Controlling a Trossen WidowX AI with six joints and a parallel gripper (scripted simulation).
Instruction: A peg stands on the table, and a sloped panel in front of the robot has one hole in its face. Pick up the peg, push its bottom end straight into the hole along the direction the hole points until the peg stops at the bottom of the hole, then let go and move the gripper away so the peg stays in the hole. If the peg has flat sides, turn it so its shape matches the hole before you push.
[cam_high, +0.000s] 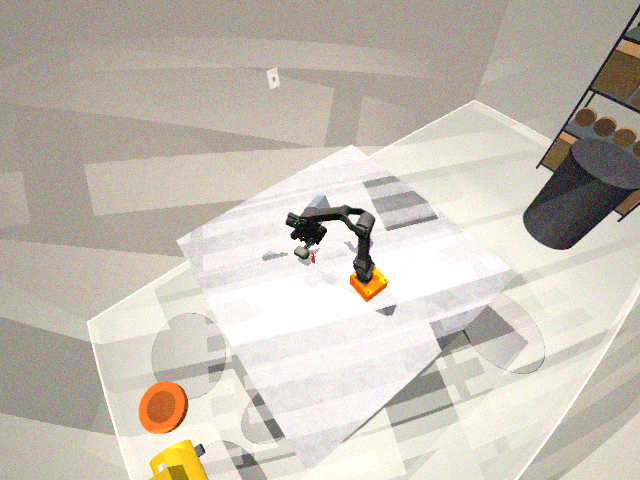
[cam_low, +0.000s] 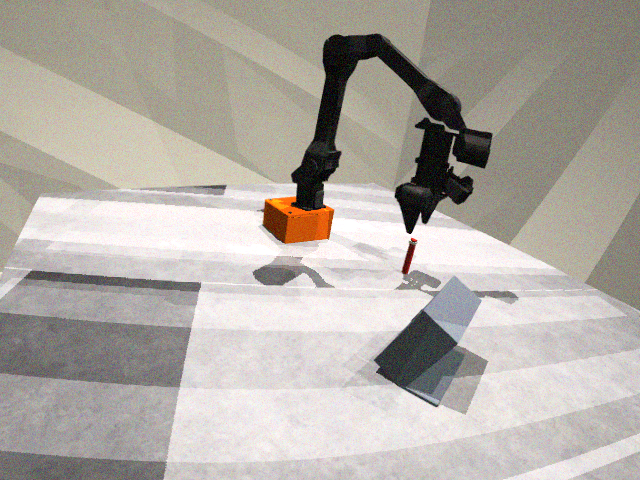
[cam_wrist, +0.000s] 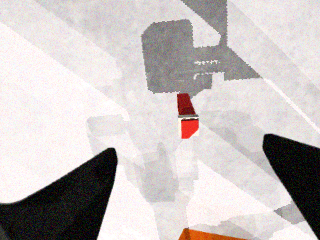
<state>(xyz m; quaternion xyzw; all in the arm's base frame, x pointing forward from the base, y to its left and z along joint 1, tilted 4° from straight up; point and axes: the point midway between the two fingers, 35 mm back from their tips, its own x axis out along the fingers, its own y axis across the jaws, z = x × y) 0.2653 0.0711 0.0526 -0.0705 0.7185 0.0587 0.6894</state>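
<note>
My gripper tip is now 5 cm above the red peg. Round my gripper tip: sloped panel (18 cm ahead, 23 cm to the right, 4 cm below).
</note>
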